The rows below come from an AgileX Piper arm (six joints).
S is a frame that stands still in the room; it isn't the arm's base.
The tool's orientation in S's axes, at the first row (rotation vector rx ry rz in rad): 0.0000 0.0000 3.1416
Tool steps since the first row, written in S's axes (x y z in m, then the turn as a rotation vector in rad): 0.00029 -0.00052 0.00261 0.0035 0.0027 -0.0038; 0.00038 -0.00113 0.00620 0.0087 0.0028 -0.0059; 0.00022 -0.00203 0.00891 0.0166 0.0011 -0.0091; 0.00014 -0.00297 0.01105 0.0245 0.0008 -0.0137; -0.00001 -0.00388 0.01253 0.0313 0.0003 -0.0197
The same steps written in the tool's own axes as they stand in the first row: -0.00029 0.00052 0.00261 -0.0035 -0.0027 -0.0038; -0.00038 0.00113 0.00620 -0.0087 -0.0028 -0.0059; -0.00022 0.00203 0.00891 -0.0166 -0.0011 -0.0091; -0.00014 0.00297 0.01105 -0.0245 -0.0008 -0.0137; 0.00001 0.00388 0.01253 -0.0313 -0.0003 -0.0197
